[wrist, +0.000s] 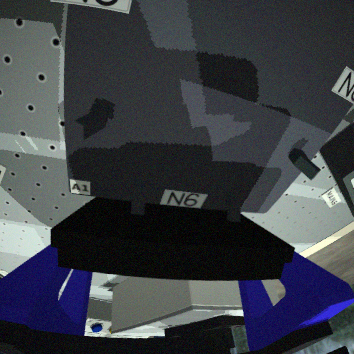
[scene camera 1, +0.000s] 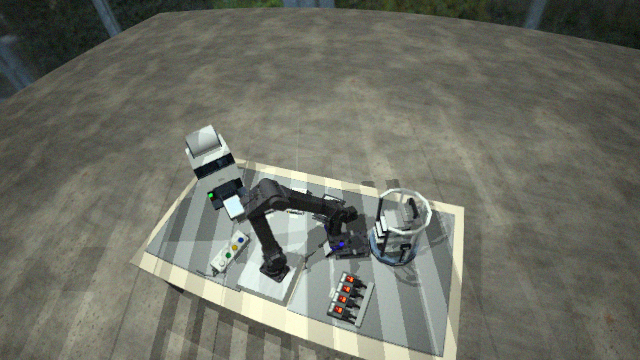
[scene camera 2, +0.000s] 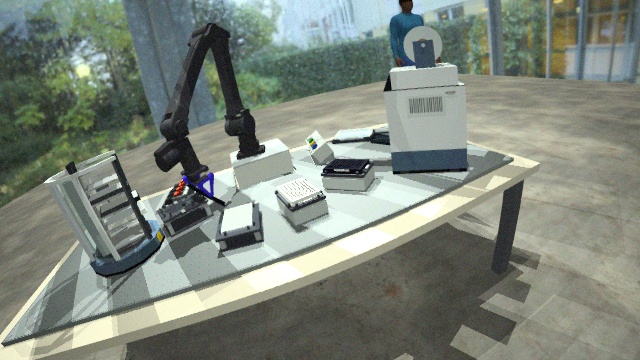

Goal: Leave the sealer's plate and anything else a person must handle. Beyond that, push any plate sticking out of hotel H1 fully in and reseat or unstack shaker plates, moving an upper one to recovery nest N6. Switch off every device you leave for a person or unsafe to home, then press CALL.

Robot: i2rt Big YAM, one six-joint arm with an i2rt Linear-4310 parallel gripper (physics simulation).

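Seen in the pictures: gripper, fingertip midpoint: point(wrist: 167, 217) point(scene camera 1: 332, 243) point(scene camera 2: 206, 193); arm's base, origin of the base link: point(wrist: 203, 323) point(scene camera 1: 274, 269) point(scene camera 2: 251, 153).
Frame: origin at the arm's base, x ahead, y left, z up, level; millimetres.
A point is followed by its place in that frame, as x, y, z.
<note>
My gripper point(scene camera 1: 334, 241) @[264, -152, -27] point(scene camera 2: 200, 186) @[264, -152, -27] point(wrist: 167, 217) @[264, -152, -27] is shut on a black plate point(scene camera 2: 214, 197) @[289, -118, -37] point(wrist: 172, 242) @[299, -181, 14], which is tilted in scene camera 2, close over the robot-side edge of nest N6 point(scene camera 1: 354, 245) @[305, -254, -27] point(scene camera 2: 187, 218) @[306, -235, -82] point(wrist: 150, 115) @[320, -192, -27]. Whether they touch is unclear. The sealer point(scene camera 1: 215, 167) @[239, 531, 206] point(scene camera 2: 427, 122) @[385, 585, 81] shows a green light; a white plate point(scene camera 1: 233, 206) @[166, 398, 34] point(scene camera 2: 352, 135) @[209, 385, 36] is on its extended holder. Hotel H1 point(scene camera 1: 424, 200) @[527, -481, 214] point(scene camera 2: 125, 257) @[541, -352, -46] holds several plates. A white plate point(scene camera 2: 300, 191) @[438, 169, -19] and a black plate point(scene camera 2: 347, 165) @[334, 326, -18] sit on separate devices. Several switches point(scene camera 1: 343, 299) @[47, -333, -37] glow orange-red.
A low dark station with a white plate point(scene camera 2: 237, 218) @[469, -14, -40] stands beside N6. The button panel point(scene camera 1: 222, 262) @[-101, 255, -18] point(scene camera 2: 324, 151) @[80, 292, -40] has blue, yellow, green and white buttons. The arm's white base block point(scene camera 2: 262, 165) @[102, 44, -30] stands behind the stations. A person point(scene camera 2: 407, 35) stands beyond the sealer.
</note>
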